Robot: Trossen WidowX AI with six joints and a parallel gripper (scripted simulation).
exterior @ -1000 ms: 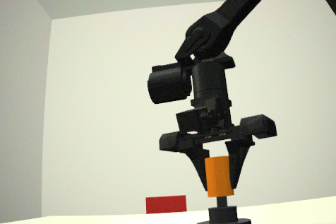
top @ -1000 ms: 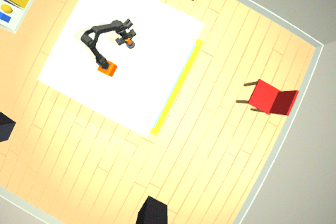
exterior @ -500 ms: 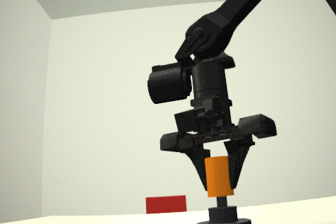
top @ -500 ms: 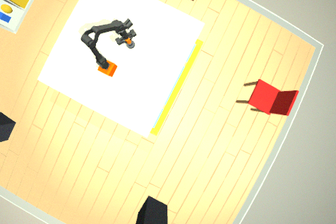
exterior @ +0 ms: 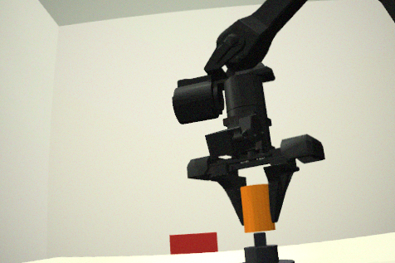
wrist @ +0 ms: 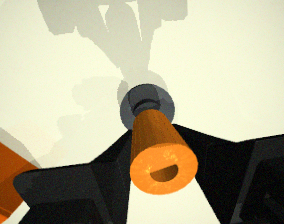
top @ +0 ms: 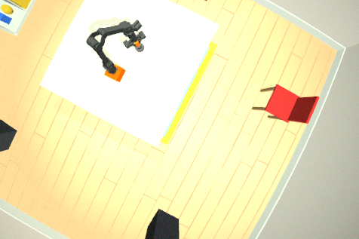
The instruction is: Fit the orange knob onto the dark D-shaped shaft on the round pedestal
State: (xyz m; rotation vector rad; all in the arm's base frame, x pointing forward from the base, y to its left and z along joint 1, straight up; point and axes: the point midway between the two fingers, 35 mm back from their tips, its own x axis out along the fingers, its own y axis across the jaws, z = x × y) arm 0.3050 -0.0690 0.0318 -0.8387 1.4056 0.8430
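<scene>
Right now my gripper tip is 20 mm below the orange knob. Round my gripper tip: dark shaft: 40 mm below.
</scene>
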